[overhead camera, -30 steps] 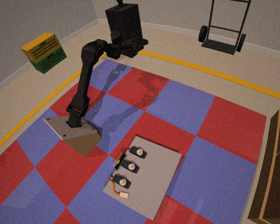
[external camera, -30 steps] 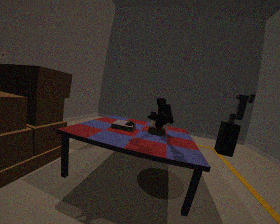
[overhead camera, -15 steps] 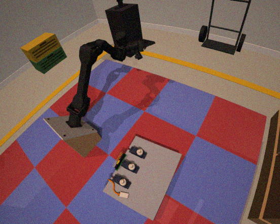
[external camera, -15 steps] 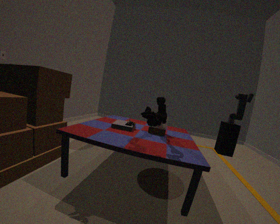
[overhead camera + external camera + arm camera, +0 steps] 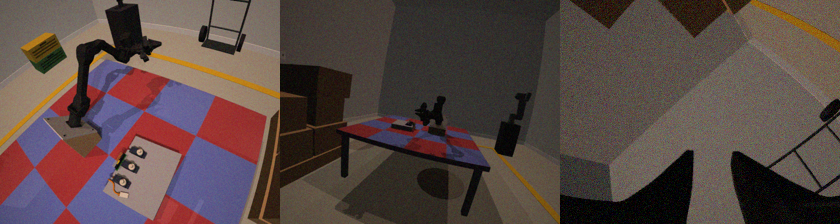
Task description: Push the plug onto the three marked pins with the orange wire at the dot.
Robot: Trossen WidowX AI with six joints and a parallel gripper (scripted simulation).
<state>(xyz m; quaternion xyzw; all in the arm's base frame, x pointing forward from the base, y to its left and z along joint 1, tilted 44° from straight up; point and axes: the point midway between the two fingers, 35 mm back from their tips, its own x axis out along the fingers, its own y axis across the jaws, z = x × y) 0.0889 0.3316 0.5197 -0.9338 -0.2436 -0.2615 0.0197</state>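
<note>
Right now the servo is 580 mm to the right of my gripper tip, 240 mm below it and 240 mm ahead of it. Also, from my gripper tip: grey holder plate 560 mm to the right, 340 mm ahead, 260 mm below.
</note>
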